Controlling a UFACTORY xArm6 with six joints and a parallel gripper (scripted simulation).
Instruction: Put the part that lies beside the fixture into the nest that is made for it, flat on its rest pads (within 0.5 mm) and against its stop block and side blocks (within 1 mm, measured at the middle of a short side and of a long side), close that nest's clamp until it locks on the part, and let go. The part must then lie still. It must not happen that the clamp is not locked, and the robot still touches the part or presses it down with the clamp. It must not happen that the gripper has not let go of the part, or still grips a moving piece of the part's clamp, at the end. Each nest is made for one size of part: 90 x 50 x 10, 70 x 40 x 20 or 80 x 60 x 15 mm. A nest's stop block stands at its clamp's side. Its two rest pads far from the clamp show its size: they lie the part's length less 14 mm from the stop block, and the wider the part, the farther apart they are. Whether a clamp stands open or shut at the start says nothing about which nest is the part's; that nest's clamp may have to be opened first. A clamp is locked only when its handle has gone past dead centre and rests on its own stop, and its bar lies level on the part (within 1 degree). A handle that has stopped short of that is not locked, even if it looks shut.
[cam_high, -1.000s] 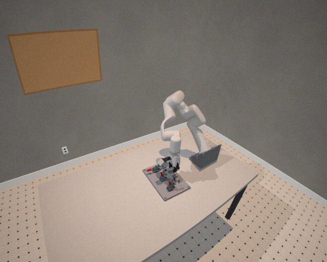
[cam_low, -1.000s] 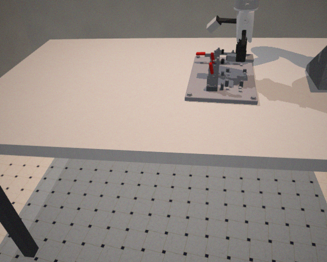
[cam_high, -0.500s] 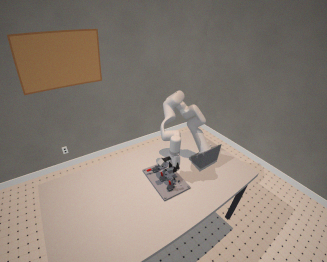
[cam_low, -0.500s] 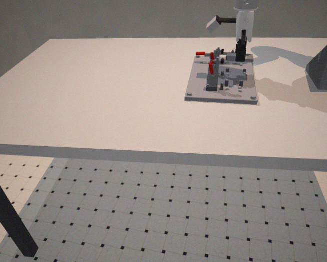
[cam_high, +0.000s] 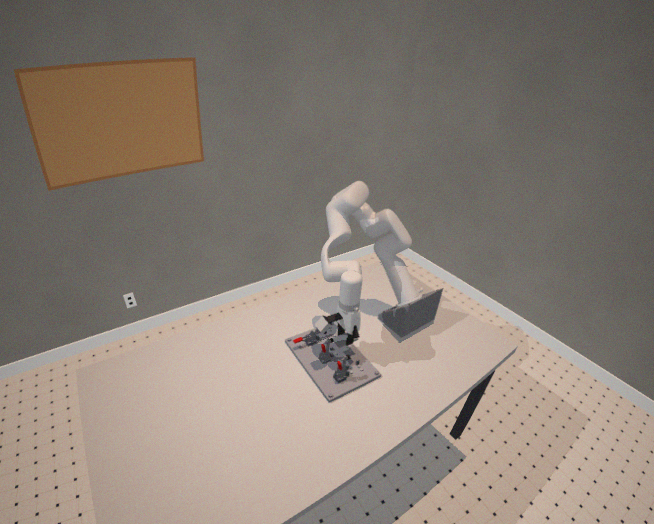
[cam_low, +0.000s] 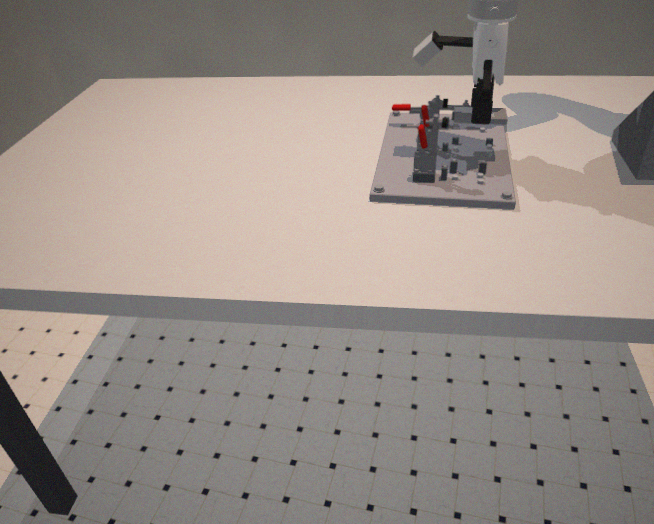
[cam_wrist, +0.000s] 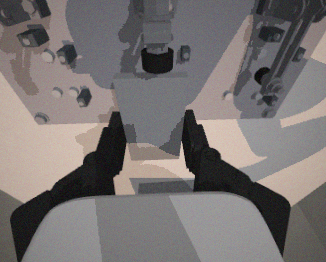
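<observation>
My hand is 60 mm short of the grey fixture plate, 10 mm to the left of it and 100 mm above it. From my hand the other things lie so: flat grey part 20 mm below.
</observation>
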